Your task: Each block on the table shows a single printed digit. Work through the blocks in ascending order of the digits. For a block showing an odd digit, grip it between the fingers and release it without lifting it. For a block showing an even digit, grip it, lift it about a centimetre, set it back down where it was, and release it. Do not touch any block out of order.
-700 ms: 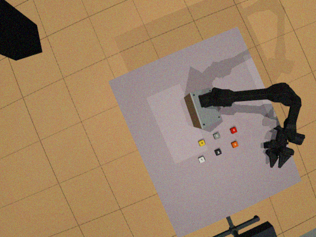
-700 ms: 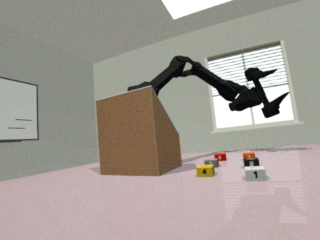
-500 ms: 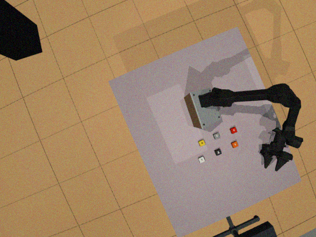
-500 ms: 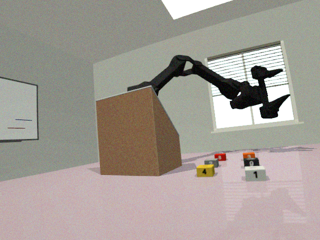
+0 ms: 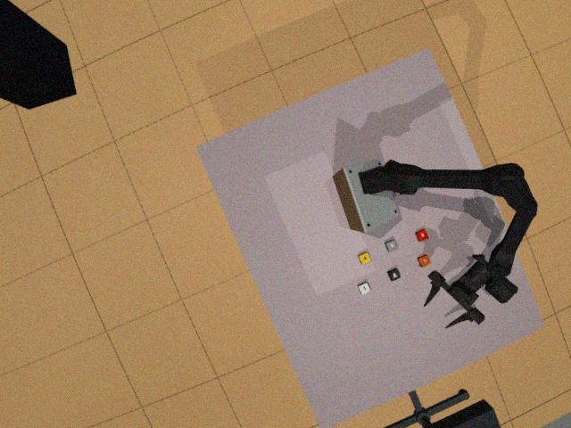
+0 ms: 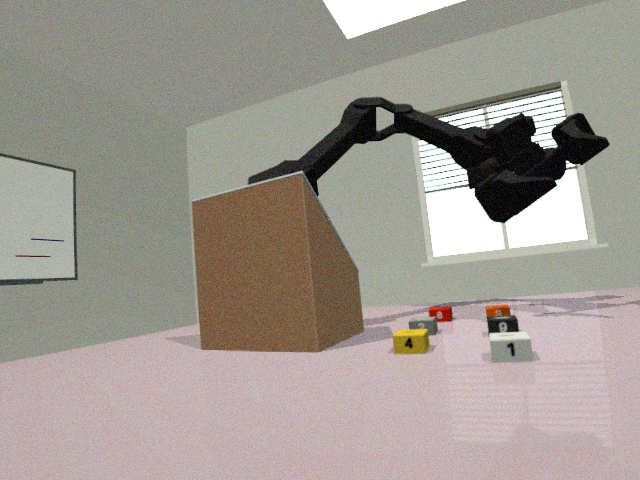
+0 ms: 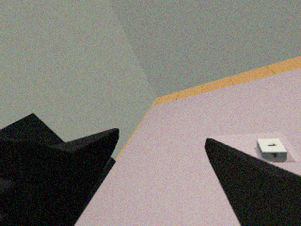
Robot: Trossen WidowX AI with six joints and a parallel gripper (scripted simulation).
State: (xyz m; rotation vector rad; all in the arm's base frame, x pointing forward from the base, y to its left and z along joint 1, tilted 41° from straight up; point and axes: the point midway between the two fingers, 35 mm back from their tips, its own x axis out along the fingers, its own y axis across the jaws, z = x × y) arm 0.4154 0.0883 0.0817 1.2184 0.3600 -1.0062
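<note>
Now: the white 1 block 18 cm below my gripper tip, 15 cm to the right of it and 9 cm behind it. Also, from my gripper tip: grey 2 block: 21 cm behind, 18 cm below, 3 cm to the right; orange 3 block: 18 cm below, 13 cm behind, 7 cm to the left; black 9 block: 18 cm below, 11 cm behind, 4 cm to the right.
</note>
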